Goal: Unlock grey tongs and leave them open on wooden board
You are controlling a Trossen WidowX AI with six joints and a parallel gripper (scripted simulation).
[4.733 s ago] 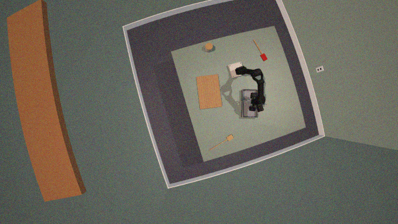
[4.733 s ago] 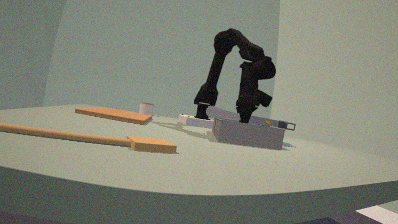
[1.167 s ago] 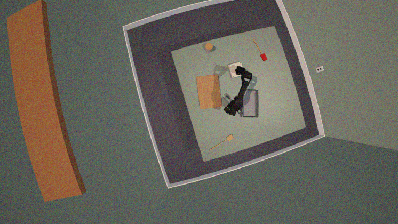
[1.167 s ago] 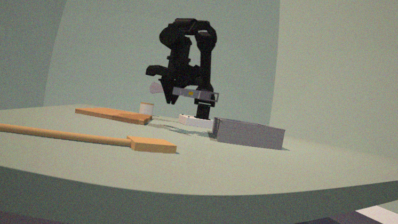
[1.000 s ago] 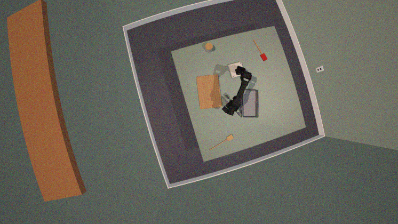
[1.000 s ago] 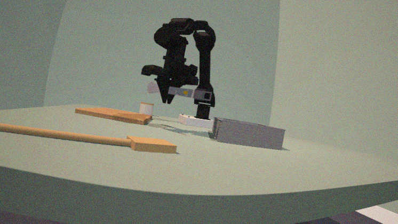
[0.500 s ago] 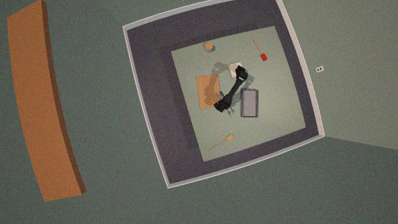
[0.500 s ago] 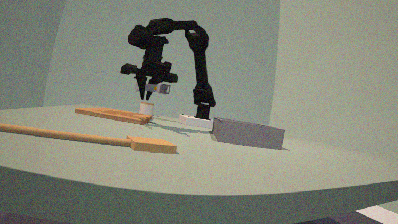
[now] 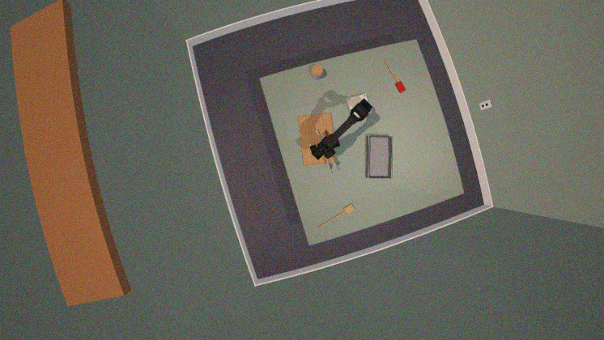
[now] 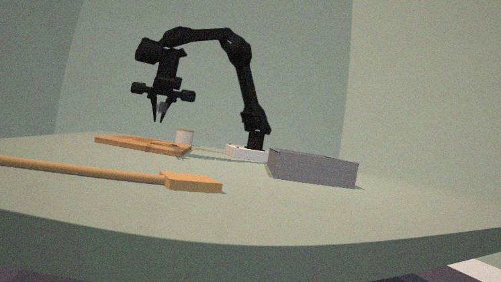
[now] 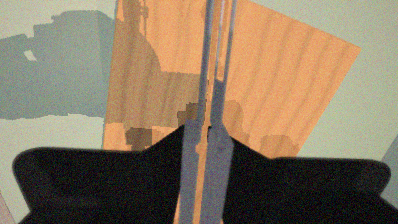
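My gripper tip is now 80 mm past the wooden board, 20 mm to the left of it and 70 mm above it. The rest, counted from my gripper tip: yellow lock piece: 80 mm ahead, 10 mm to the left, 40 mm above; grey roasting tin: 160 mm ahead, 380 mm to the left, 50 mm below; small cork-coloured cylinder: 550 mm behind, 100 mm to the left, 40 mm below.
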